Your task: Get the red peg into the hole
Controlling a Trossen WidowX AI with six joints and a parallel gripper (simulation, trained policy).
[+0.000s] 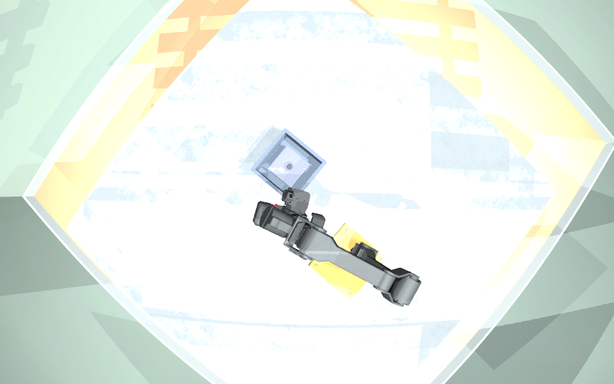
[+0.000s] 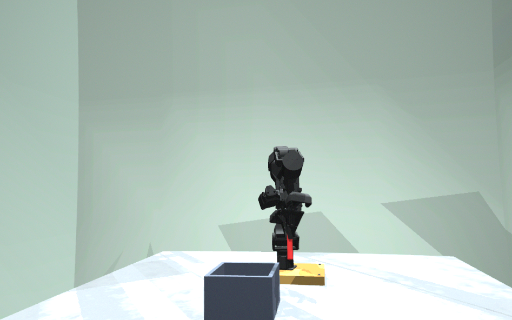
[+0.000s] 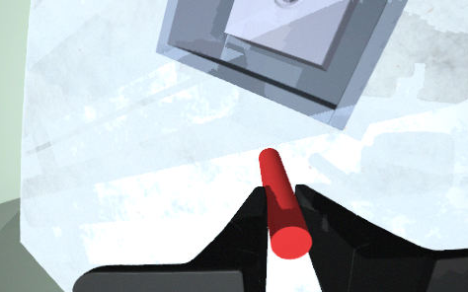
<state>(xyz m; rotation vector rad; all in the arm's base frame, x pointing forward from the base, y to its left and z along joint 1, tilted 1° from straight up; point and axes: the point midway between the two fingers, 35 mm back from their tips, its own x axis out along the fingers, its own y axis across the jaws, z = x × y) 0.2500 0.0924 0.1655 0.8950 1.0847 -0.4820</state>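
Right now my gripper tip is 9 cm short of the pale plate, 9 cm to the left of it and 11 cm above it. Also, from my gripper tip: red peg (1 cm below); then grey box (9 cm ahead, 9 cm to the right, 13 cm below).
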